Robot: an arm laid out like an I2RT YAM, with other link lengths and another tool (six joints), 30 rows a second.
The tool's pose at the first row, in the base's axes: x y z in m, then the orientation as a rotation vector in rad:
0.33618, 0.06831, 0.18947, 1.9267, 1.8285, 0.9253
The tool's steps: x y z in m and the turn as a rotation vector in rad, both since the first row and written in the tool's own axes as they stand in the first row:
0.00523, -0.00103, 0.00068, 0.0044, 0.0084, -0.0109
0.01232, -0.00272, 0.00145, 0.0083, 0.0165, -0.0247
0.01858, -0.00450, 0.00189, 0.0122, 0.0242, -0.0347
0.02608, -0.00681, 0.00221, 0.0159, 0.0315, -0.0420
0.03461, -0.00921, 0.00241, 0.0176, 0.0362, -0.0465
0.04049, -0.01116, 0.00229, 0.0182, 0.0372, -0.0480
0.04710, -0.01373, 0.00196, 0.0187, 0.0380, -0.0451
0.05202, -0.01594, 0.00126, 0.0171, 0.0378, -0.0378
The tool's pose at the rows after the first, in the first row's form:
0.33566, 0.07366, 0.18951, 1.9164, 1.8454, 0.9280
0.33464, 0.08092, 0.18949, 1.9025, 1.8640, 0.9298
0.33337, 0.08731, 0.18946, 1.8927, 1.8793, 0.9324
0.33157, 0.09496, 0.18947, 1.8858, 1.8921, 0.9355
0.32959, 0.10359, 0.18974, 1.8811, 1.8996, 0.9380
0.32783, 0.10953, 0.18993, 1.8797, 1.9018, 0.9382
0.32545, 0.11622, 0.19005, 1.8831, 1.9004, 0.9397
0.32315, 0.12114, 0.19028, 1.8903, 1.8933, 0.9431

